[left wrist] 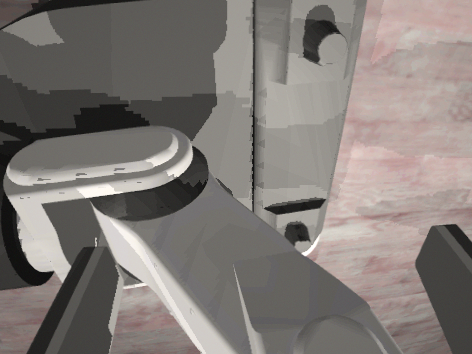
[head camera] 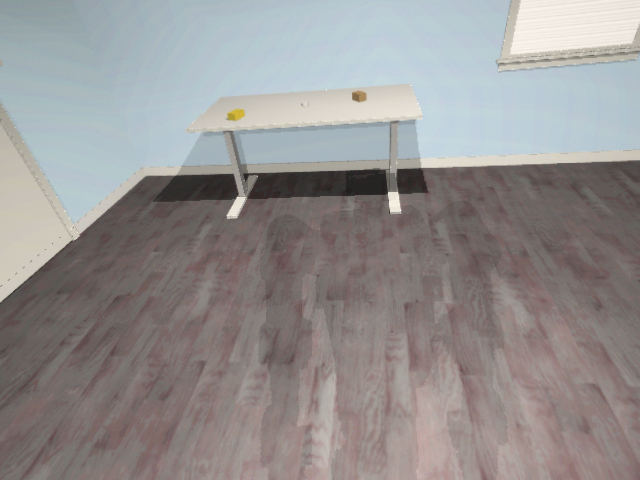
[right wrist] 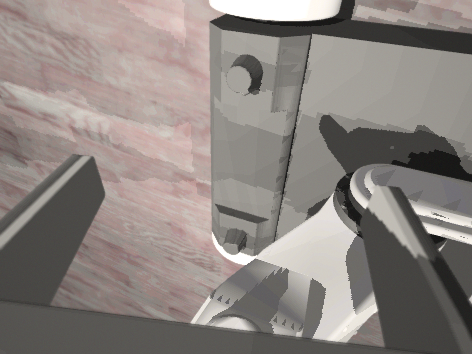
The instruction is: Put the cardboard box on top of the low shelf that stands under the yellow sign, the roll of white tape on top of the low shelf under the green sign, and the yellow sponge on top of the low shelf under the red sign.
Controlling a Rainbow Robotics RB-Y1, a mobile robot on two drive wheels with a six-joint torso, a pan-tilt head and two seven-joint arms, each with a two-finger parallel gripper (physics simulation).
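Places are measured from the robot's base along level axes (x ahead, y down, z left), in metres.
Pixels of known places: left gripper, fingertip midpoint: [left wrist: 269, 256]; right gripper, fingertip midpoint: [right wrist: 231, 189].
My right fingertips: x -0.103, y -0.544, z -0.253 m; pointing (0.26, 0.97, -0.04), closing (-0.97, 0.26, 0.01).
Behind a point stands the place of what it marks.
The yellow sponge [head camera: 235, 114] @[x 2.361, y -0.759, z 0.635 m] lies near the left end of a white table in the head view. The roll of white tape [head camera: 305, 104] @[x 2.530, y -0.735, z 0.173 m] is small and pale near the table's middle. The brown cardboard box [head camera: 359, 96] @[x 2.517, y -0.757, z -0.205 m] stands toward the right end. My left gripper [left wrist: 269, 256] @[x -0.153, y -0.536, z 0.210 m] is open and empty, beside the robot's own base. My right gripper [right wrist: 231, 189] @[x -0.103, y -0.544, z -0.253 m] is also open and empty, beside the base. Both grippers are far from the table. The low shelves and the coloured signs do not show in the head view.
The white table [head camera: 268, 121] @[x 2.277, y -0.720, z 0.409 m] stands on two legs against the blue wall, across a stretch of wooden floor [head camera: 361, 310] @[x 1.243, y 0.000, z -0.087 m]. A pale door [head camera: 23, 222] @[x 1.897, y -0.324, z 2.034 m] is at the left. A window with a blind [head camera: 576, 25] @[x 2.777, y -0.998, z -1.687 m] is in the wall at the upper right.
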